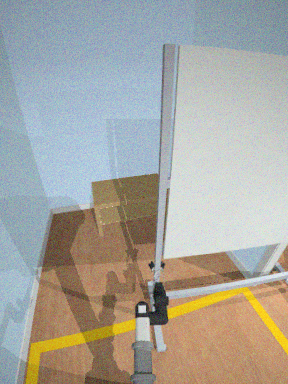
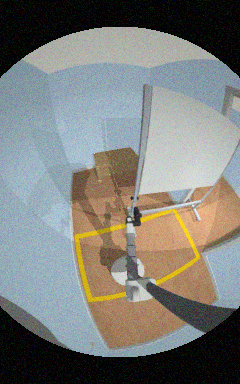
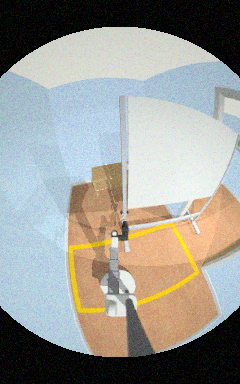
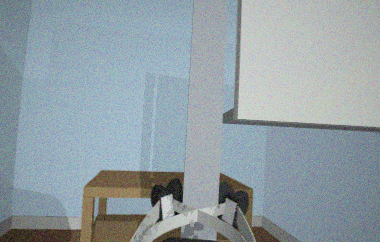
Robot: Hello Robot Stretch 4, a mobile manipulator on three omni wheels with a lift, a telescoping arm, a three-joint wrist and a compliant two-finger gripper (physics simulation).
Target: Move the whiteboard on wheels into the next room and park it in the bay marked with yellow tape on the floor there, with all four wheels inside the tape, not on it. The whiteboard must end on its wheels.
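Frame: origin at the robot's base, x left, y back, z up, level; metres.
Seen in the pictures: gripper, between the fingertips: (image 4: 199, 194).
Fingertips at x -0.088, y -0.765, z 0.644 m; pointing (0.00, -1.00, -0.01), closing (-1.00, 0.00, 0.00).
Observation:
A point is followed by its place in that frame.
The whiteboard (image 1: 225, 150) {x -0.324, y -0.739, z 1.311 m} (image 2: 185, 140) {x -0.430, y -0.749, z 1.305 m} (image 3: 175, 155) {x -0.473, y -0.753, z 1.262 m} (image 4: 310, 60) {x -0.184, y -0.727, z 0.781 m} stands upright on its wheeled frame. The yellow tape (image 1: 100, 332) {x 0.316, y -0.620, z -0.026 m} (image 2: 84, 267) {x 0.612, y -0.005, z -0.029 m} (image 3: 75, 280) {x 0.602, y 0.028, z -0.032 m} marks a four-sided bay on the floor. The near foot (image 1: 160, 342) {x -0.121, y -0.519, z 0.073 m} (image 3: 127, 246) {x -0.131, y -0.538, z 0.073 m} crosses the bay's back line, with its front end inside. The other foot (image 2: 196, 212) {x -1.365, y -0.731, z 0.075 m} (image 3: 194, 225) {x -1.347, y -0.741, z 0.066 m} is outside, beyond the back right corner. My gripper (image 1: 156, 266) {x -0.088, y -0.765, z 0.644 m} (image 2: 134, 198) {x -0.088, y -0.765, z 0.644 m} (image 4: 199, 194) {x -0.088, y -0.765, z 0.644 m} is shut on the near upright post (image 1: 166, 150) {x -0.094, y -0.713, z 1.318 m} (image 4: 205, 100) {x -0.090, y -0.713, z 0.737 m}, one finger on each side. The wheels are too small to make out.
A wooden table (image 1: 125, 187) {x 0.180, y -2.007, z 0.423 m} (image 2: 117, 156) {x 0.074, y -1.942, z 0.423 m} (image 4: 135, 177) {x 0.329, y -1.976, z 0.423 m} stands behind the post, near the back wall. My round base (image 2: 119, 266) {x 0.094, y -0.056, z 0.187 m} (image 3: 129, 281) {x -0.137, y -0.039, z 0.186 m} is within the tape, near its front line. A wall runs close along the left side. A door frame (image 2: 226, 105) {x -1.022, y -0.940, z 1.796 m} (image 3: 219, 107) {x -1.053, y -0.942, z 1.813 m} is at the right.

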